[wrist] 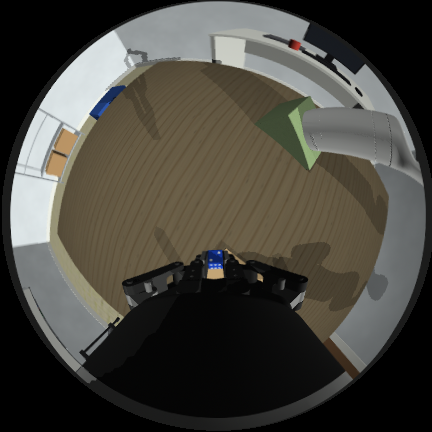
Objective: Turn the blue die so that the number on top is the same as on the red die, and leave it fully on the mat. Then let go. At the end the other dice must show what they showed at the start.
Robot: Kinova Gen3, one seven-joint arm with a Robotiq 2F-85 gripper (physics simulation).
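Seen in the pictures: gripper, fingertip midpoint: (214, 257); arm's base, link origin: (312, 130).
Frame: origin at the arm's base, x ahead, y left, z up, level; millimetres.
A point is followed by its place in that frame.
Note:
My gripper (214, 257) @[x 313, y -47, z 30 mm] is shut on the blue die (215, 256) @[x 309, y -48, z 36 mm], at the lower middle of the wrist view. One die face towards the camera shows two white pips set diagonally; a narrow, foreshortened face below it shows several pips. Parts of a light tan surface, which looks like the mat (215, 274) @[x 366, y -16, z -41 mm], show beneath the die and beside the fingers. The gripper hides most of it, and I cannot tell whether the die touches it. The red die does not show in the wrist view.
A green angled block (287, 127) @[x 57, y -51, z 10 mm] stands at the robot arm's base (345, 130) @[x 46, y 25, z 85 mm], upper right. A white desk (228, 50) with a red cup (294, 45) and a monitor (335, 45) is at the back. A blue box (107, 102) and a shelf with brown boxes (65, 142) stand at left.

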